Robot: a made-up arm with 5 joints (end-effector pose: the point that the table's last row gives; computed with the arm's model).
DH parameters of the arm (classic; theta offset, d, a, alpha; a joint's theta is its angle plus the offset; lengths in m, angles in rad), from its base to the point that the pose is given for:
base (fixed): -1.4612 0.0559 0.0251 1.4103
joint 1: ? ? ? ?
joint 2: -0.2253 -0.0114 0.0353 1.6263
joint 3: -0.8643 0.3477 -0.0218 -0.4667
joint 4: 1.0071 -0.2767 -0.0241 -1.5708
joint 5: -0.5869 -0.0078 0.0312 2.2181
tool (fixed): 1.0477 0.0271 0 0
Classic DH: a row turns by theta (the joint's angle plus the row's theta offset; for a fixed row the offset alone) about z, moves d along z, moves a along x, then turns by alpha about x.
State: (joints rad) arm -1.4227 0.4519 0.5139 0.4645 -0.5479
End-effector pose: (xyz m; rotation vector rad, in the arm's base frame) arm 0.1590 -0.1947 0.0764 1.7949 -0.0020 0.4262
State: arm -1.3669 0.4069 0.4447 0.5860 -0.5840
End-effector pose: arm 0.1632 -0.1854 0.0958 1.7472 -0.0653 0.4308
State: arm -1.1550 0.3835 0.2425 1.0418 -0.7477
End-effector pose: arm 0.1670 -0.1514 0.1355 1.6202 -0.3459 0.3274
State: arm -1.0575 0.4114 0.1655 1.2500 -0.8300
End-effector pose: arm 0.1657 -0.1370 0.1435 1.5567 -0.4942 0.2501
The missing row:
joint 1: 0.1415 -0.0579 -0.0069 1.961
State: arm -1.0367 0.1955 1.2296 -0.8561 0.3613
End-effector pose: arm 0.1542 -0.1910 0.1087 0.8429 0.9892 0.5330
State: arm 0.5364 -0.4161 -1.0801 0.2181 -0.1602
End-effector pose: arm 0.1032 0.1101 -0.0675 -1.8634 0.0908 -0.0717
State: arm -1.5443 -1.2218 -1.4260 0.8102 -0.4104
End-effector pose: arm 0.0531 0.0762 0.1945 -0.0162 -0.6569 0.4229
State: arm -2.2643 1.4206 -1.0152 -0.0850 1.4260
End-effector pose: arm 0.1674 -0.0058 -0.0286 0.1090 -2.6018 0.8776
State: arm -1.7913 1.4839 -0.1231 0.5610 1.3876
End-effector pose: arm 0.1057 -0.1172 -0.0230 -1.3562 -1.4874 0.7242
